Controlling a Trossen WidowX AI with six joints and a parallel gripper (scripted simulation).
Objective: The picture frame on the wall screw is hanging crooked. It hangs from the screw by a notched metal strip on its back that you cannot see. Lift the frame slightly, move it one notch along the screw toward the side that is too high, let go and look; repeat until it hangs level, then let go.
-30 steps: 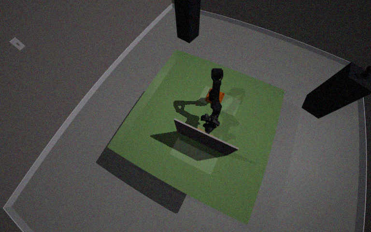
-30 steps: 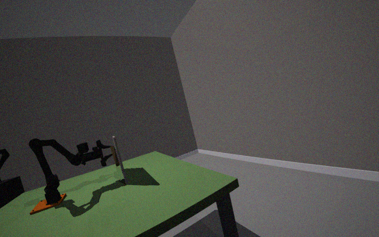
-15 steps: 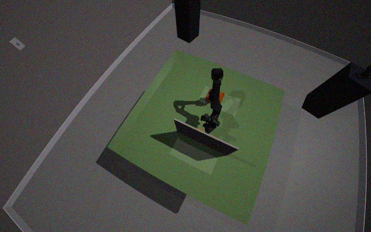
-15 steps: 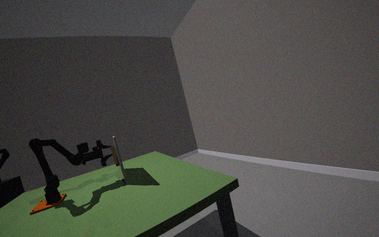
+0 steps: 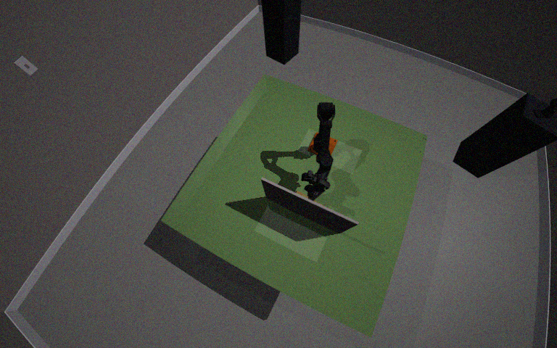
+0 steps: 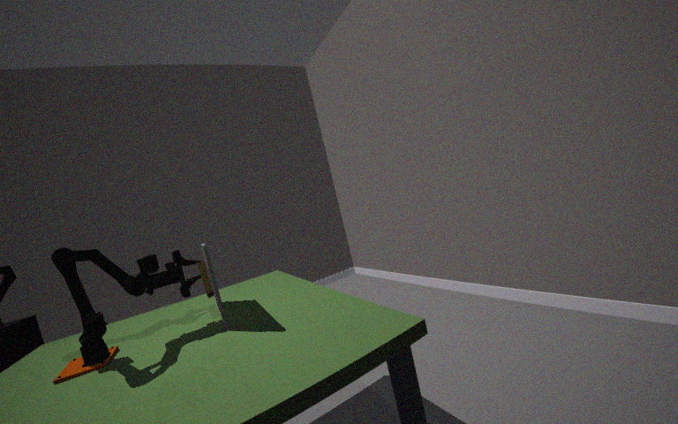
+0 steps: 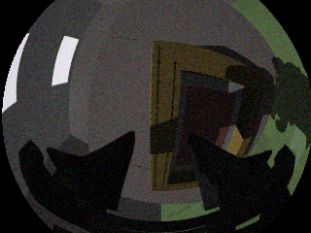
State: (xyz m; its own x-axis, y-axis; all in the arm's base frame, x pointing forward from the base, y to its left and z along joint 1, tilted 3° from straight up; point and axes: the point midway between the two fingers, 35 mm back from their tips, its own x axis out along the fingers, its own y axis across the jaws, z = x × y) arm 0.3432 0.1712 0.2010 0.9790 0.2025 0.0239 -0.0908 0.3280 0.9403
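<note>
The picture frame lies 5 cm below my gripper tip, 1 cm to the right of it and 1 cm ahead of it. The rest, counted from my gripper tip: wall panel 6 cm below, 2 cm ahead.
</note>
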